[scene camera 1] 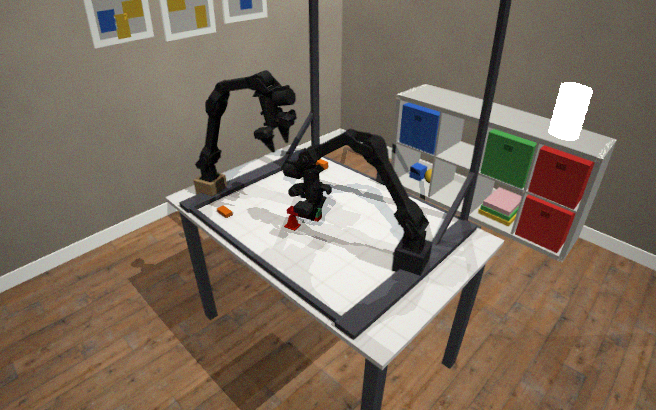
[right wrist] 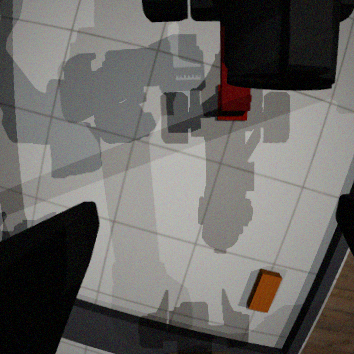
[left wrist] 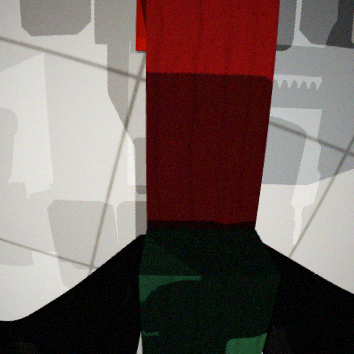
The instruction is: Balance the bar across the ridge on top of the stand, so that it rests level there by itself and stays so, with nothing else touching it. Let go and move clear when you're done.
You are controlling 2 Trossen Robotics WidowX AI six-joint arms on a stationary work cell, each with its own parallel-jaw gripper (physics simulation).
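Frame: origin at the left arm's base, x left, y ahead, z down, level; millimetres.
Seen in the pictures: left gripper, fingertip midpoint: (scene camera 1: 314, 218) (left wrist: 194, 245); right gripper, fingertip midpoint: (scene camera 1: 280, 147) (right wrist: 218, 209); left arm's base, origin of the base link: (scene camera 1: 413, 245); right arm's base, origin of the base link: (scene camera 1: 209, 177).
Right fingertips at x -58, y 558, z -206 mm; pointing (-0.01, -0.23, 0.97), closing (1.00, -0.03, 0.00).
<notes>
Offsets run from my right fingertips to a thing's top centre. Level surfaces: height alone.
The stand (scene camera 1: 292, 223) (right wrist: 232, 118) is a small red piece on the white table; part of it peeks out beside the bar @(dy -121, dx +44, dz +195 mm) (left wrist: 200, 150) (right wrist: 235, 98) in the left wrist view (left wrist: 141, 30). The bar is a red plank with a green block. My left gripper (scene camera 1: 312, 213) (left wrist: 194, 245) is shut on the bar at the green block, low beside the stand. The bar's red end reaches over the stand; whether it touches the ridge is hidden. My right gripper (scene camera 1: 280, 146) (right wrist: 218, 209) is open and empty, high above the table's far left side.
One orange brick @(dy +223, dx +113, dz +284 mm) (scene camera 1: 225, 211) (right wrist: 265, 291) lies near the left end of the table. Another orange brick @(dy +72, dx -426, dz +267 mm) (scene camera 1: 323, 164) lies near the back edge, behind the left arm. Dark rails border the table @(dz +300 mm) (scene camera 1: 435, 305), and dark posts (scene camera 1: 314, 75) (scene camera 1: 486, 110) rise from its sides.
</notes>
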